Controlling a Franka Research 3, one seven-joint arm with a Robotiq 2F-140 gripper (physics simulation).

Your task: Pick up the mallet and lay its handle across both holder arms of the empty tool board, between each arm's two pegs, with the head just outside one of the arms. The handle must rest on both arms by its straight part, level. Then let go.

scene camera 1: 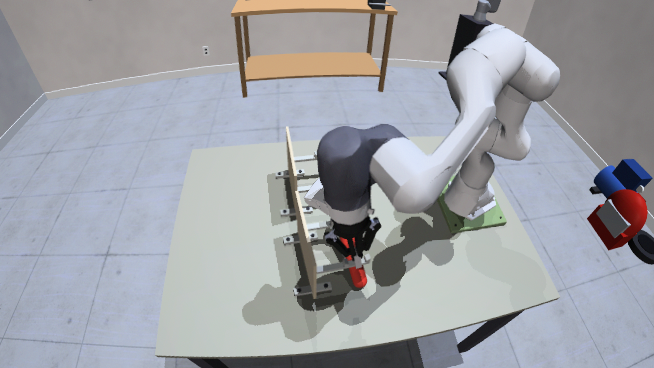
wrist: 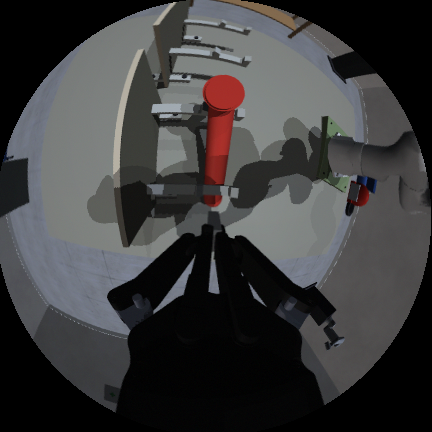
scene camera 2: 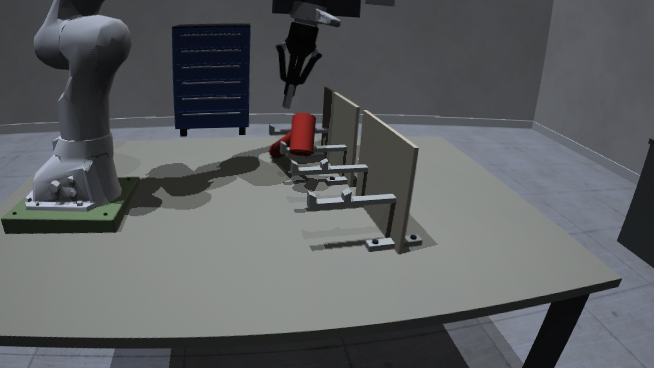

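The red mallet [scene camera 1: 358, 279] [scene camera 2: 303, 133] [wrist: 219, 145] lies tilted at one tool board [scene camera 1: 306, 242] [scene camera 2: 344, 120] [wrist: 135, 150]. Its raised head is at the inner arm [scene camera 2: 336, 148] [wrist: 172, 109]. Its handle slopes down and seems to pass under the outer arm [scene camera 1: 331, 267] [wrist: 172, 190], the end showing beyond it. The other board [scene camera 1: 291, 155] [scene camera 2: 390, 170] [wrist: 167, 45] has two arms with pegs and holds no tool. My gripper [scene camera 1: 357, 261] [scene camera 2: 287, 104] [wrist: 212, 219] is shut and empty, above the mallet, near the outer arm in the wrist view. Exact contacts at the head are hidden.
Both boards stand in a row on the table [scene camera 1: 215, 310] [scene camera 2: 225, 290], on bolted feet. The green robot base [scene camera 1: 475, 225] [scene camera 2: 60, 225] [wrist: 326, 150] is across from them. A blue drawer cabinet [scene camera 2: 211, 75] and a wooden bench [scene camera 1: 312, 65] stand on the floor beyond.
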